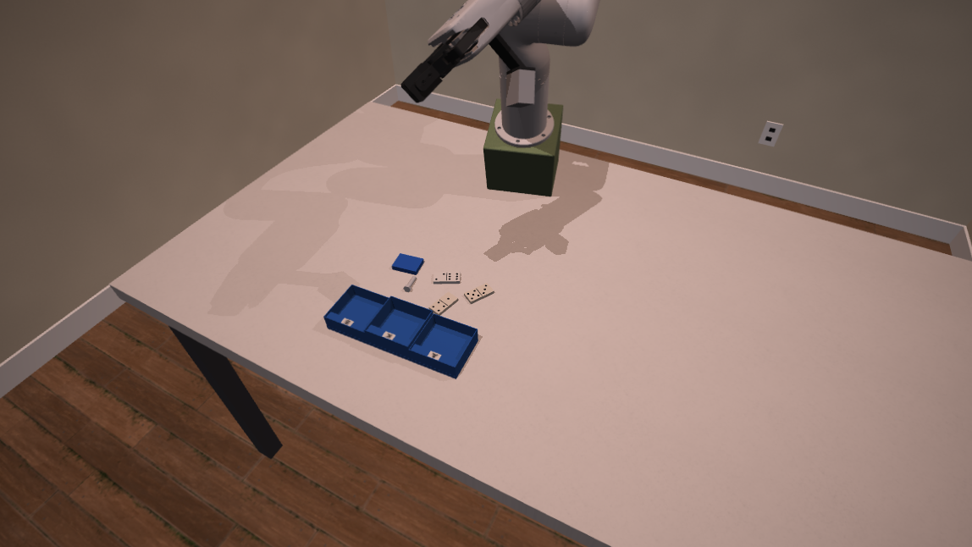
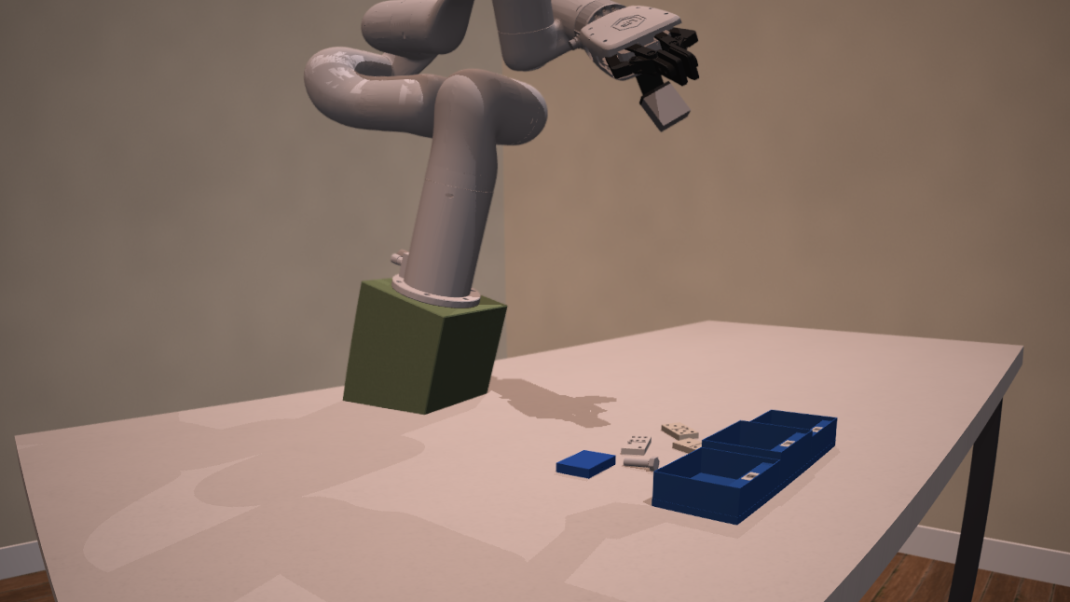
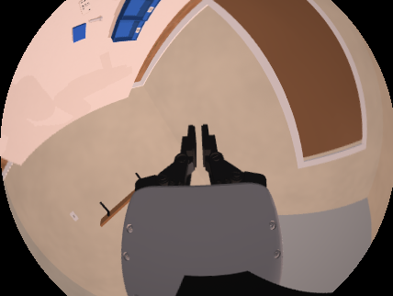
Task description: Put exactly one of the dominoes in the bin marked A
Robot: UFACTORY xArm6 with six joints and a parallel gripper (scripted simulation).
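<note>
The joined blue bins lies 10 cm ahead of my hand, 4 cm to the right of it and 39 cm below it. From my hand the other things lie so: white domino: 2 cm ahead, 1 cm to the left, 40 cm below; grey bolt: 1 cm behind, 7 cm to the right, 40 cm below; flat blue block: 6 cm behind, 9 cm to the right, 40 cm below.
</note>
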